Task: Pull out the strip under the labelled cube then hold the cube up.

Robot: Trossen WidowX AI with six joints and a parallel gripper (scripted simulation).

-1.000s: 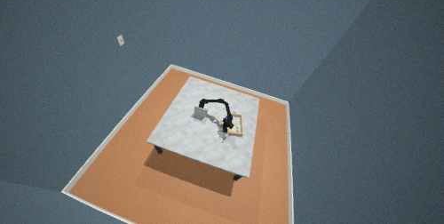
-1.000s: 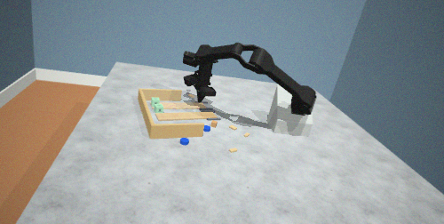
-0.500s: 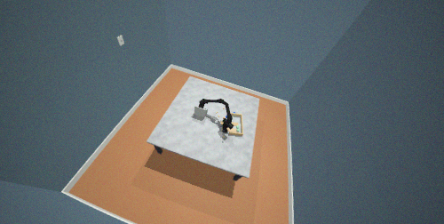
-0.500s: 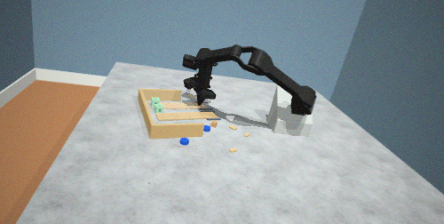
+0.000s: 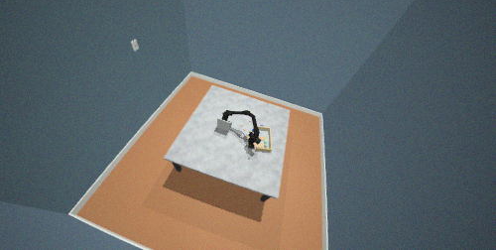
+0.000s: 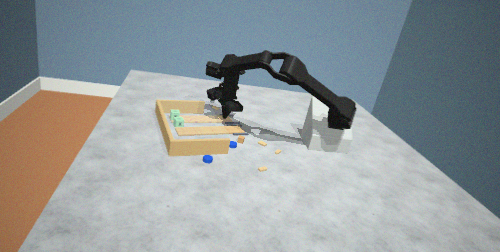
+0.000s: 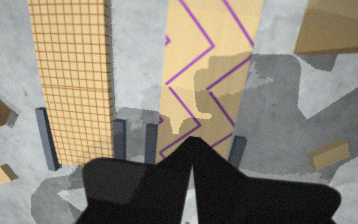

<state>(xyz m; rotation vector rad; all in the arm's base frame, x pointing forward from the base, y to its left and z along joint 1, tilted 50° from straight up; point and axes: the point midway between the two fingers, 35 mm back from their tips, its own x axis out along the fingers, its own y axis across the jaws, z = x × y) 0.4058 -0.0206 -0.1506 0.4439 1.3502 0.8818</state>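
Now: gripper tip 9 cm short of the strip and 3 cm to the right of it. Round my gripper tip: grey disc (5 cm ahead, 18 cm to the right).
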